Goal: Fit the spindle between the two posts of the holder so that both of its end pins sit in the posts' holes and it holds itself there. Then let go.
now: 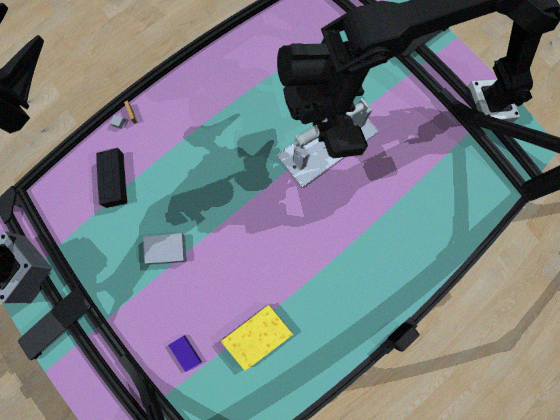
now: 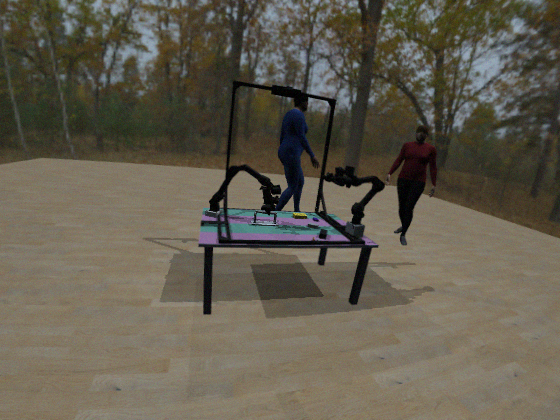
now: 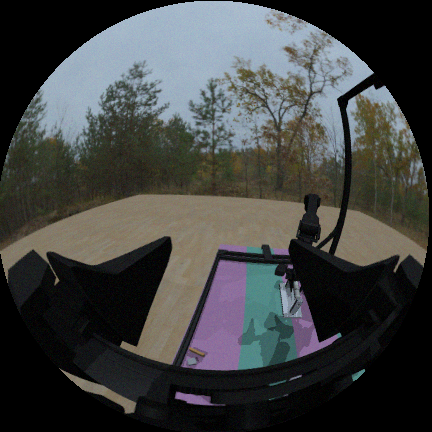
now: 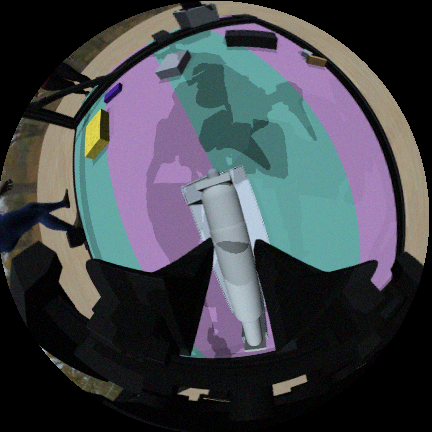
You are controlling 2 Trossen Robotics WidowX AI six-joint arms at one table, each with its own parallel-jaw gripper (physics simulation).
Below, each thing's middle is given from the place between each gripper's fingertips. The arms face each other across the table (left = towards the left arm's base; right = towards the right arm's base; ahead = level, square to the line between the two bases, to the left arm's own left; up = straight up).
I see my left gripper 37 cm to the left of the spindle [image 4: 227, 227], 33 cm above it and 13 cm past it. Also, from my left hand: holder plate [image 1: 319, 161] (42 cm below, 38 cm to the right, 14 cm behind).
Now: right hand 7 cm above the holder plate and 3 cm to the left of it. The rest, counted from my right hand: spindle: 3 cm to the right, 1 cm ahead, 1 cm above.
